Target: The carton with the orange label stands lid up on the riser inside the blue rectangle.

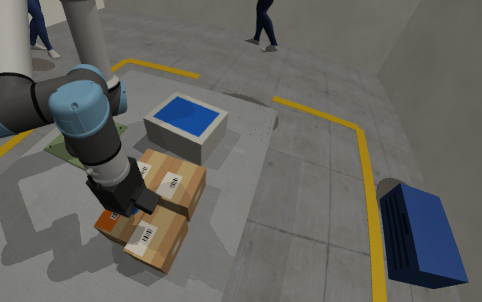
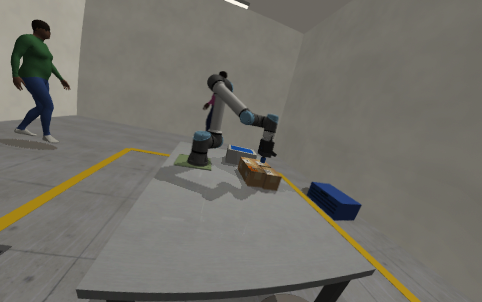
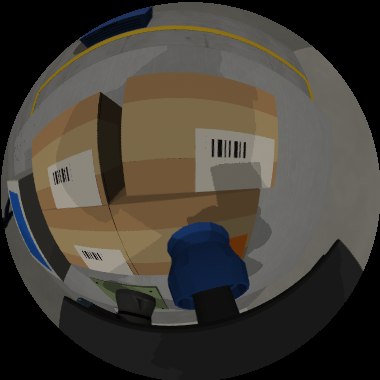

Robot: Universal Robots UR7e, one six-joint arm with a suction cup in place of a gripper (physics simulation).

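Note:
The carton with the orange label lies lid up on the table in a tight cluster with three white-labelled cartons: one beside it and two toward the riser. The suction cup hangs just over the orange-labelled carton's top near the label and holds nothing. The grey riser stands behind the cluster. Its blue rectangle has nothing on it.
The arm's base sits on a green plate left of the riser. A blue crate lies on the floor beyond a yellow line. People walk in the background, one behind the table, one far left.

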